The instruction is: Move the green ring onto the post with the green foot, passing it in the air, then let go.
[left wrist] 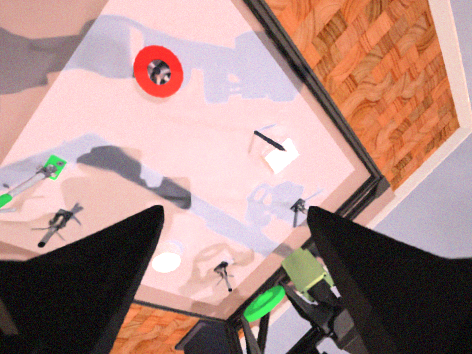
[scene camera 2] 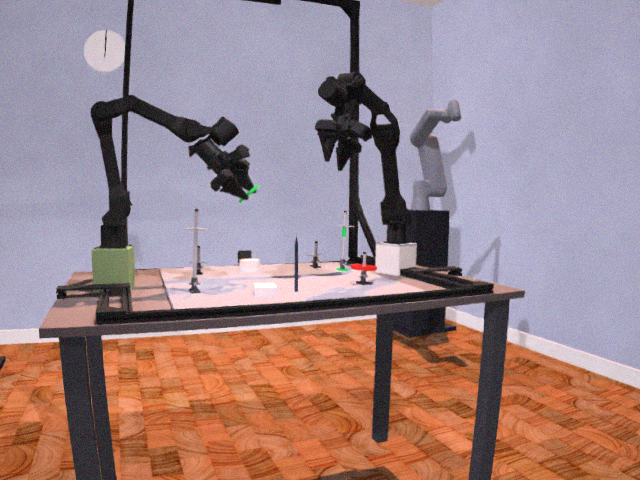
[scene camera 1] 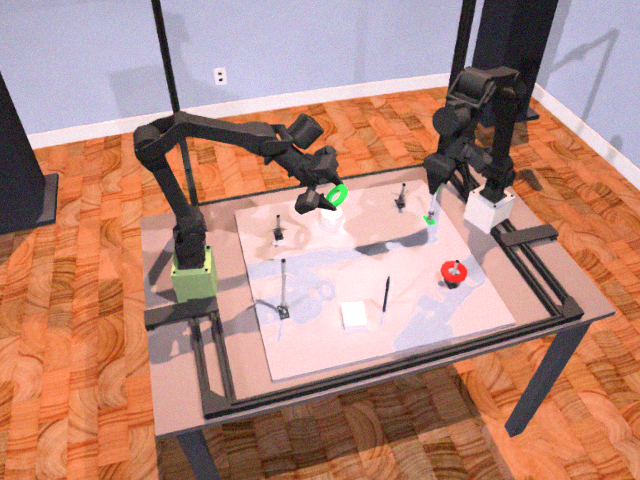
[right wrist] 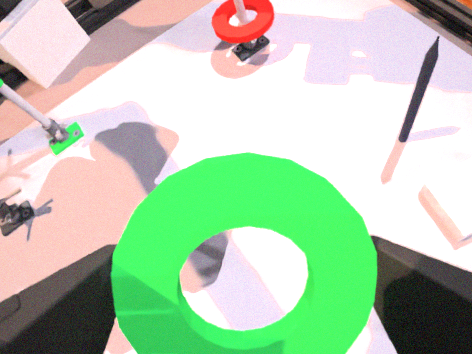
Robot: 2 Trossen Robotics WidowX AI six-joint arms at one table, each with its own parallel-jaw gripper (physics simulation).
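Where they show: left gripper, between the fingertips: (left wrist: 237, 212) (scene camera 2: 333, 166) (scene camera 1: 437, 188); right gripper, between the fingertips: (left wrist: 260, 296) (scene camera 2: 251, 195) (scene camera 1: 339, 198) (right wrist: 242, 254); left arm's base, origin of its link: (scene camera 2: 396, 242) (scene camera 1: 492, 194) (right wrist: 1, 2); right arm's base, origin of its link: (left wrist: 318, 288) (scene camera 2: 113, 247) (scene camera 1: 191, 259).
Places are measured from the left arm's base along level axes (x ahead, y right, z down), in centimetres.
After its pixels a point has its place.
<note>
The green ring (scene camera 1: 345, 193) {x 50.5, y 9.8, z -18.1 cm} (scene camera 2: 251, 191) {x 52.5, y 9.2, z -16.5 cm} (left wrist: 252, 313) {x 48.4, y 12.0, z -17.5 cm} (right wrist: 247, 190) {x 50.6, y 10.6, z -17.8 cm} is held tilted in the air, high above the table. My right gripper (scene camera 1: 338, 195) {x 50.6, y 11.7, z -15.3 cm} (scene camera 2: 250, 194) {x 50.6, y 11.7, z -15.3 cm} (right wrist: 242, 254) {x 50.6, y 11.7, z -15.3 cm} is shut on it, one finger at each side of its outer edge. The post with the green foot (scene camera 1: 429, 220) {x 16.7, y 9.0, z 8.1 cm} (scene camera 2: 342, 268) {x 16.6, y 9.0, z 8.1 cm} (left wrist: 55, 166) {x 16.6, y 9.0, z 8.0 cm} (right wrist: 66, 138) {x 16.8, y 9.6, z 7.9 cm} stands upright at the right back in both scene views, with a green band higher up and no ring on it. My left gripper (scene camera 2: 333, 164) {x 36.6, y -6.6, z -23.5 cm} (left wrist: 237, 212) {x 36.6, y -6.6, z -23.5 cm} is open and empty, high above the table near that post.
A red ring (scene camera 1: 445, 274) {x 32.9, y -11.9, z 3.6 cm} (right wrist: 225, 32) {x 29.6, y -9.3, z 3.7 cm} sits around a short post. A tall post (scene camera 1: 283, 284) {x 72.2, y 5.7, z -3.4 cm} and two short dark-footed posts (scene camera 1: 278, 227) {x 57.5, y 30.7, z 4.6 cm} (scene camera 1: 402, 196) {x 18.6, y 19.6, z 4.7 cm} stand on the board. A dark upright rod (scene camera 1: 386, 294) {x 51.3, y -8.6, z 1.7 cm}, a white block (scene camera 1: 354, 315) {x 59.1, y -6.0, z 6.8 cm} and a white cylinder (scene camera 1: 330, 218) {x 42.5, y 25.3, z 5.3 cm} are there too.
</note>
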